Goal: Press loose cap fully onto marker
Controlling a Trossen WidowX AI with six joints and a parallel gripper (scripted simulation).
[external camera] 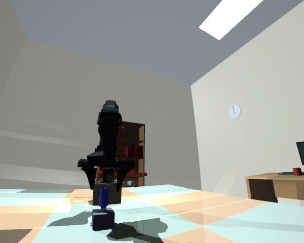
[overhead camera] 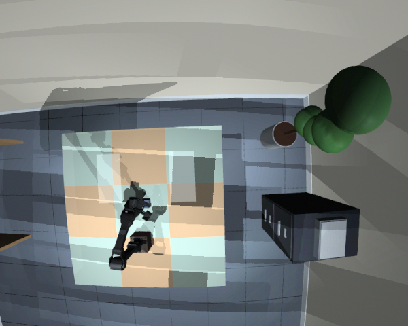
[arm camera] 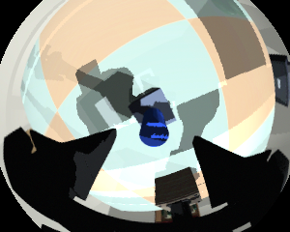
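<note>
My gripper tip is now 1 cm short of the blue cap and 2 cm above it. From my gripper tip the other things lie so: dark holder block (1 cm ahead, 8 cm below).
</note>
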